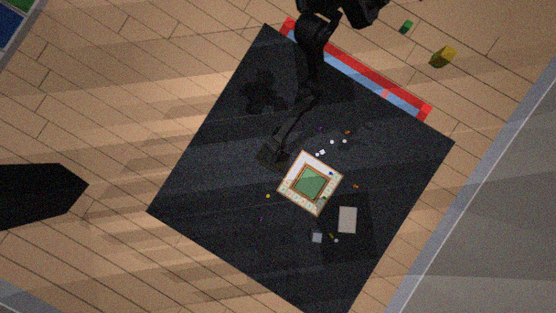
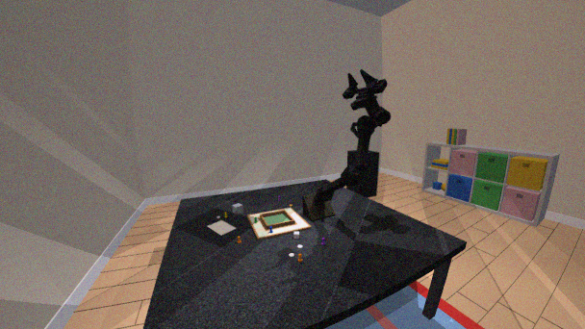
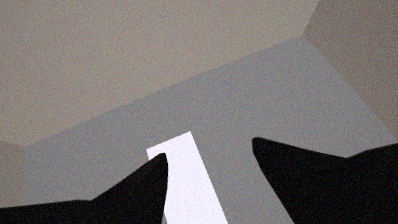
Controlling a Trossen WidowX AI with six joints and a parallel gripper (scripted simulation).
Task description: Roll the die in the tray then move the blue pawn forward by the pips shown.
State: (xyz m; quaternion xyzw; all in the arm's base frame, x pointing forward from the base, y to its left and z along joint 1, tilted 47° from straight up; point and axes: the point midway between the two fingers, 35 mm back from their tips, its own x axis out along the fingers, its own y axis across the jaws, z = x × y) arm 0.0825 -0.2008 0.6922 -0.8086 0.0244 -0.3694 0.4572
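The white die is 73 cm below my gripper tip, 20 cm ahead of it and 16 cm to the right of it. From my gripper tip the other things lie so: green pawn 71 cm below, 37 cm ahead, 36 cm to the right; blue pawn 71 cm below, 31 cm ahead, 23 cm to the right; white block 74 cm below, 56 cm ahead, 38 cm to the right.
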